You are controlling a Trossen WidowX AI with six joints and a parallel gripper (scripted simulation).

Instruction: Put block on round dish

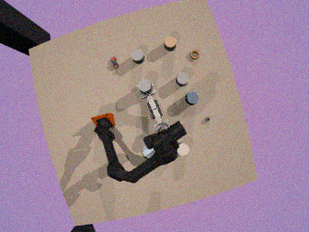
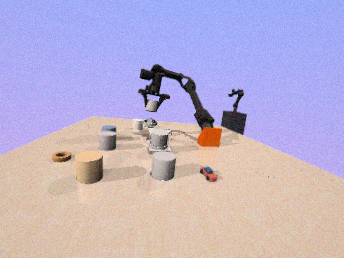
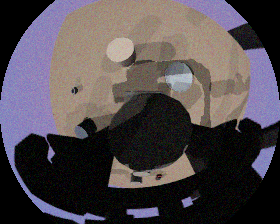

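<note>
My gripper tip is now 10 mm to the right of the pale bluish block and 80 mm above it. The rest, counted from my gripper tip: cream cup 70 mm ahead, 140 mm to the right, 130 mm below; then balance beam 20 mm behind, 130 mm to the left, 120 mm below; then round light-blue dish 100 mm behind, 100 mm to the right, 160 mm below.
</note>
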